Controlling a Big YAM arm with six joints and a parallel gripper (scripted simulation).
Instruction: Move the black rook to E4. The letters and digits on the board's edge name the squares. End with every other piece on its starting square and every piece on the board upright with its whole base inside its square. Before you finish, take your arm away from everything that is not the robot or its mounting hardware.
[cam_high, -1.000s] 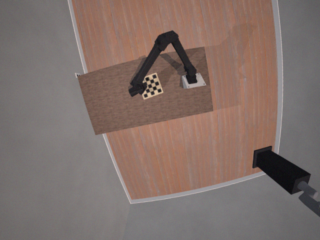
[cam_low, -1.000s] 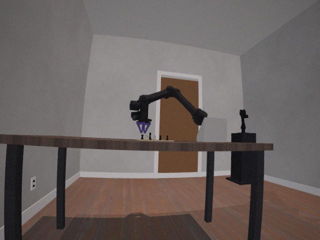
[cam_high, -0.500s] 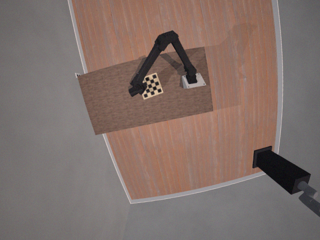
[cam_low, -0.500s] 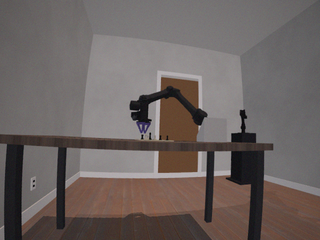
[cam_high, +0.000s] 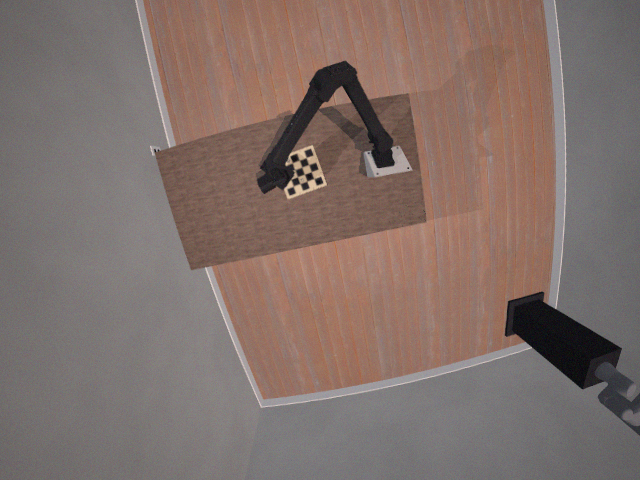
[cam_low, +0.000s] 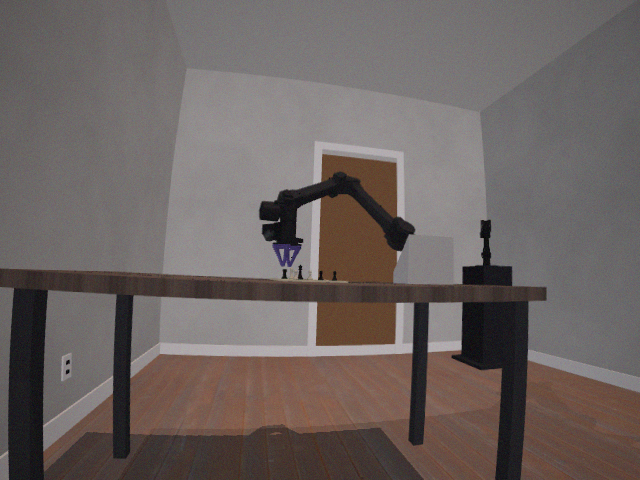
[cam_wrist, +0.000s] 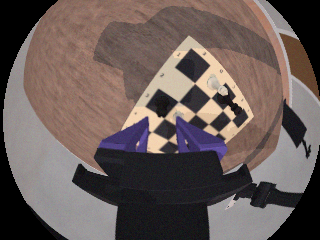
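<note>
Now: the black piece 30 mm below my hand. From my hand the other things lie so: chessboard 70 mm behind, 10 mm to the right, 50 mm below; white piece 30 mm behind, 80 mm to the right, 30 mm below.
</note>
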